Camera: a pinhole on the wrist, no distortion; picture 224 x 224 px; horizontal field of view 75.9 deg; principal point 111.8 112.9 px. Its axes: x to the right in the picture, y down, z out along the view. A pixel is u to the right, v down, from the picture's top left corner.
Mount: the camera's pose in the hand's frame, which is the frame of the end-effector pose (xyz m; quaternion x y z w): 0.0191 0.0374 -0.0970 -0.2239 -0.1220 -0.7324 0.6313
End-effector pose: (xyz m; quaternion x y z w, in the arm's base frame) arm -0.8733 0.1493 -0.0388 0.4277 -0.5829 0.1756 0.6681
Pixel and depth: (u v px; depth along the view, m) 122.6 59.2 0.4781
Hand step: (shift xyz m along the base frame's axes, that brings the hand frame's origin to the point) -0.4319 -0.1078 0.0073
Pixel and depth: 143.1 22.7 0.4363
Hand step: -0.4209 -0.1123 -0.1118
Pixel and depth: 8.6 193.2 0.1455
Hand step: -0.0798 0.0910 0.1932
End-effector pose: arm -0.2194 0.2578 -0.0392 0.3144 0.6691 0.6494 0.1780
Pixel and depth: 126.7 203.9 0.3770
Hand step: -0.0612 0.3699 0.1660
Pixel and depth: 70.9 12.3 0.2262
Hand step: 0.1644 -0.0035 0.1977
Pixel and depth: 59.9 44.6 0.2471
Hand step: 0.1360 0.0271 0.2291
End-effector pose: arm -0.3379 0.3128 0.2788 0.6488 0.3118 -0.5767 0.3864
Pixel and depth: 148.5 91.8 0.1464
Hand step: 0.0418 -0.0830 -0.0105
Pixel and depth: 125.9 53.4 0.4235
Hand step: 0.0242 -0.3783 0.1034
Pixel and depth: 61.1 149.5 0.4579
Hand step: 0.2389 -0.3785 -0.1825
